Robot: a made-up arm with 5 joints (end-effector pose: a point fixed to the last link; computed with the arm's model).
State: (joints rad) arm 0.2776 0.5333 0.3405 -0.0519 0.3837
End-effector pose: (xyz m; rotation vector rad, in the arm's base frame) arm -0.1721 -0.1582 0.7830 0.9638 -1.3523 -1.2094
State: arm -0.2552 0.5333 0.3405 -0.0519 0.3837
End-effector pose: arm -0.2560 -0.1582 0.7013 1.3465 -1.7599 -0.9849
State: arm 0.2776 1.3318 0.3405 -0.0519 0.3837
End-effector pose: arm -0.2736 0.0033 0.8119 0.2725 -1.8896 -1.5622
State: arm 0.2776 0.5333 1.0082 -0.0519 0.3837
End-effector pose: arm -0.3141 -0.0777 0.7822 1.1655 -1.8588 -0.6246
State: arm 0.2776 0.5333 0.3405 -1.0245 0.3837
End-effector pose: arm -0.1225 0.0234 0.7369 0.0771 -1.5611 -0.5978
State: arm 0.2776 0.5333 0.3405 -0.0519 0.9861
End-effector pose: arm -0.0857 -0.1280 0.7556 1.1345 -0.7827 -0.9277
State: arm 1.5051 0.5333 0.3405 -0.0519 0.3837
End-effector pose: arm 0.0825 -0.1582 0.7554 0.0832 -0.3558 -1.4069
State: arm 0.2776 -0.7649 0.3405 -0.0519 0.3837
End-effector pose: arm 0.1158 -0.1414 0.7010 1.6730 -0.3011 -0.4428
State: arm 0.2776 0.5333 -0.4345 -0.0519 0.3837
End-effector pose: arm -0.0572 -0.2432 0.6606 0.6447 -0.6627 -1.7159
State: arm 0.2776 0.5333 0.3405 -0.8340 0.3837
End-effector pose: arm -0.1328 -0.0069 0.7600 0.2488 -1.5427 -0.7239
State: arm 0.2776 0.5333 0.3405 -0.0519 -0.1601
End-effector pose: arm -0.2565 -0.1403 0.7903 0.7238 -1.8650 -1.4290
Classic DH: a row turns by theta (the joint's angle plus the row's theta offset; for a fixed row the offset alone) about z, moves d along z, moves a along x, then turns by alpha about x. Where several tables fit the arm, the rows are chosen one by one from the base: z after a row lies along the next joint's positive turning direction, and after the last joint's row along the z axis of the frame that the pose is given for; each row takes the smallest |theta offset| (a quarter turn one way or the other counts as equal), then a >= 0, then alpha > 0; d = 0 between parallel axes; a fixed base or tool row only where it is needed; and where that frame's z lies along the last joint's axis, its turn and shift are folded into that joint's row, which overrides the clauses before.
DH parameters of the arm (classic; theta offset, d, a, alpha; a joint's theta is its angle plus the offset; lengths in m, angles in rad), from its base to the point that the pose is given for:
base (fixed): 0 0.5885 -0.0644 -1.5708
joint 1: 0 0.0475 -0.0183 -1.5708
joint 2: 0 0.0905 -0.0368 -1.5708
joint 3: -1.5022 0.1908 -0.0298 -1.8281
joint 4: 1.3806 0.0096 0.0216 -1.3897
joint 5: -0.2391 0.1745 -0.1567 -1.6311
tool (fixed): 2.9135 -0.0379 0 0

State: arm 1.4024 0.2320 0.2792 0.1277 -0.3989
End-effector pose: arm 0.0240 -0.2276 0.7962 -0.0802 -0.8641 -1.6436
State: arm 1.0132 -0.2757 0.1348 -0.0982 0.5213
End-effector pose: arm 0.1100 -0.1564 0.5893 0.9546 0.1188 -1.1484
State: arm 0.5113 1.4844 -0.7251 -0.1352 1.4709
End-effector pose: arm -0.1772 -0.1660 0.5727 0.9759 -0.0908 -2.2644
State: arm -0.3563 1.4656 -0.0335 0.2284 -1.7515
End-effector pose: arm -0.3126 0.1945 0.6446 0.9896 1.0113 1.2323
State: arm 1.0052 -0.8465 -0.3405 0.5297 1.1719
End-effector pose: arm 0.0920 0.0468 0.3493 1.1971 1.7812 -1.0717
